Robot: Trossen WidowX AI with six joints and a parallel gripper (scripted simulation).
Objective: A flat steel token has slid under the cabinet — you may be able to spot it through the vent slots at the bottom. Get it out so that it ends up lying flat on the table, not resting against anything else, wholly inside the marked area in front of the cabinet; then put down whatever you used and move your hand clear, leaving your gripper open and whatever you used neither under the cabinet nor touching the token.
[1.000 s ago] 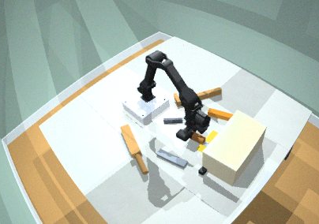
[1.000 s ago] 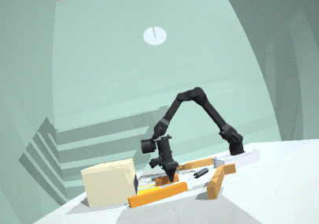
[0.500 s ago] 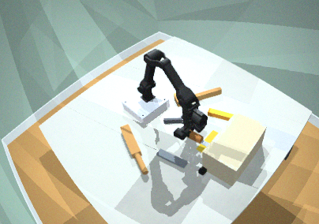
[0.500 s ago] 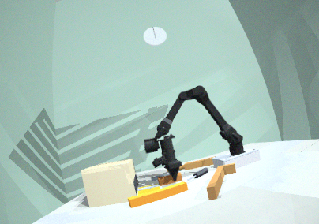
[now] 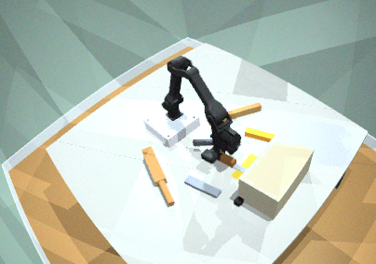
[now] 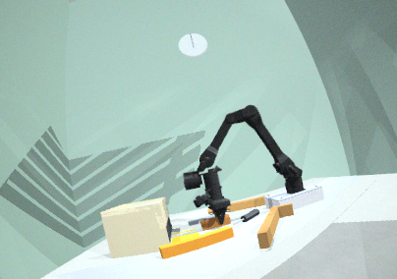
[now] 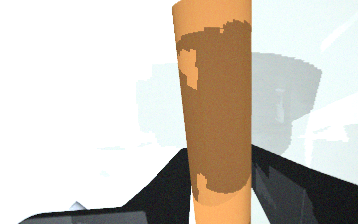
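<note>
My gripper tip is now 70 mm short of the grey flat bar and 160 mm to the left of it. Round my gripper tip: orange paddle 80 mm behind, 270 mm to the right, 10 mm above; then orange bar 70 mm ahead, 230 mm to the left, 10 mm above.
</note>
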